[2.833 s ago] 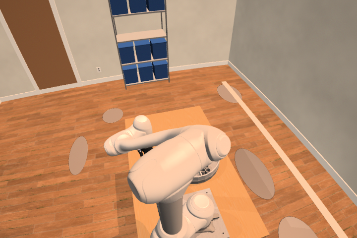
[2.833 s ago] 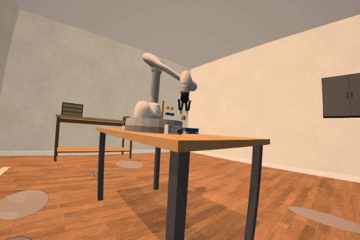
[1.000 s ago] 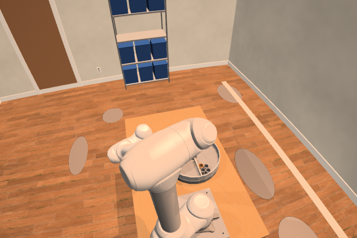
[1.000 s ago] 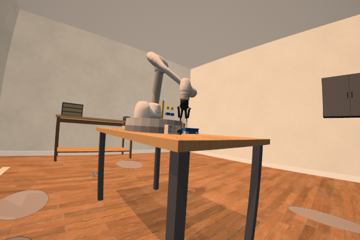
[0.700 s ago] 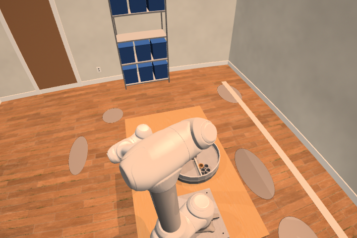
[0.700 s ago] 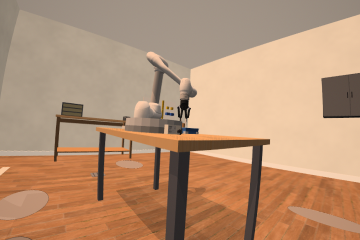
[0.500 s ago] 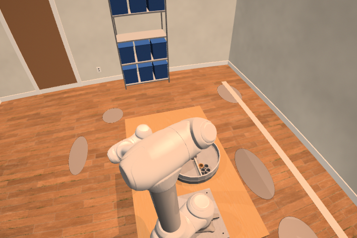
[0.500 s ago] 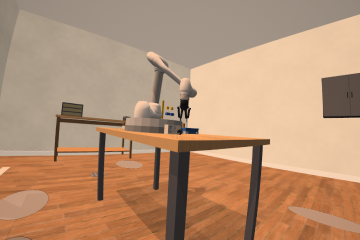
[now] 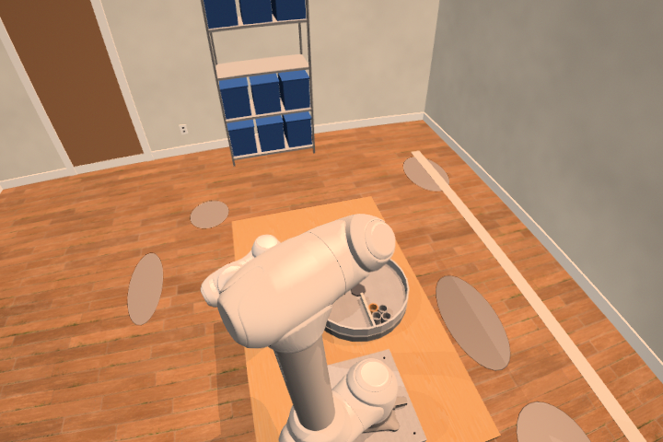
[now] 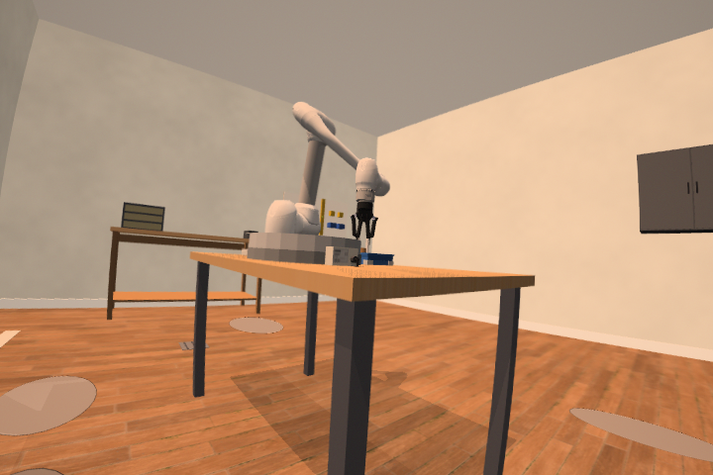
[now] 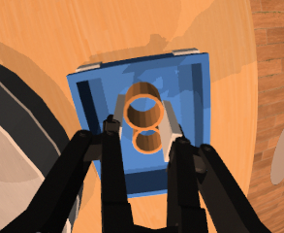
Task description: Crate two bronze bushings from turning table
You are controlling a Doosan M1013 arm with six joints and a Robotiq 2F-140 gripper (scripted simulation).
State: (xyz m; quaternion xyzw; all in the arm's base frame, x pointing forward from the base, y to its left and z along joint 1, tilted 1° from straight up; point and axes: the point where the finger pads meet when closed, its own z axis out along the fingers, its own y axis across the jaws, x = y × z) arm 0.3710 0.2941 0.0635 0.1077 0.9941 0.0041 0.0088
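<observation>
Now: the crate 4 cm ahead of my hand, 1 cm to the left of it and 6 cm below it. The rest, counted from my hand: round grey turning table: 11 cm ahead, 32 cm to the right, 3 cm below.
</observation>
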